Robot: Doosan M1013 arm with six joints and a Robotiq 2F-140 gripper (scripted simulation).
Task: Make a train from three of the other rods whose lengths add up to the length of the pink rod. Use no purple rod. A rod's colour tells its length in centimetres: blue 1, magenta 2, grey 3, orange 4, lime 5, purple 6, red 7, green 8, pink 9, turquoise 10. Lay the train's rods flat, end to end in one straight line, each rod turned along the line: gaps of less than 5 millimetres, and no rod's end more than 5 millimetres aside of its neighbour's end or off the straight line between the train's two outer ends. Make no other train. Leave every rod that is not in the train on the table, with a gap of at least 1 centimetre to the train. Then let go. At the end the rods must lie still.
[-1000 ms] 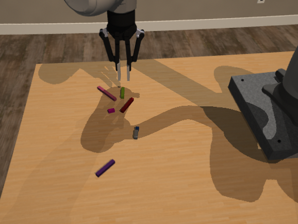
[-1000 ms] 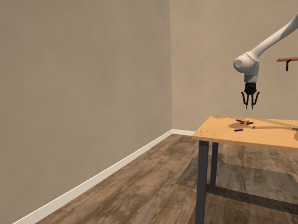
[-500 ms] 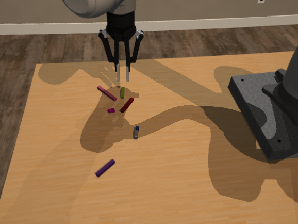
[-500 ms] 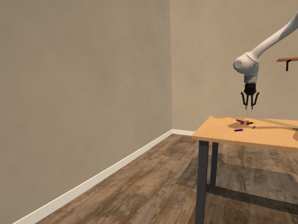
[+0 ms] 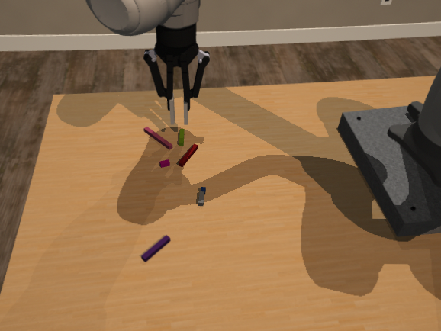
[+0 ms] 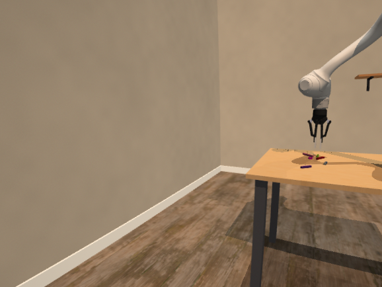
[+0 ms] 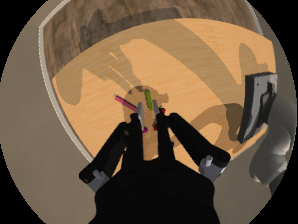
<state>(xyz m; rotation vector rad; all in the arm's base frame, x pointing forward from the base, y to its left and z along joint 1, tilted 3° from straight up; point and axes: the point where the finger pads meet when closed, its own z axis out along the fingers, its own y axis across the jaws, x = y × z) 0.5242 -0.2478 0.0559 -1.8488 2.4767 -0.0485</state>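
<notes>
Right now my hand is 80 mm above the lime rod. The rest, counted from my hand: magenta rod (80 mm to the left, 80 mm below, 50 mm ahead); red rod (80 mm below, 70 mm to the left); pink rod (80 mm below, 50 mm ahead, 10 mm to the right).
</notes>
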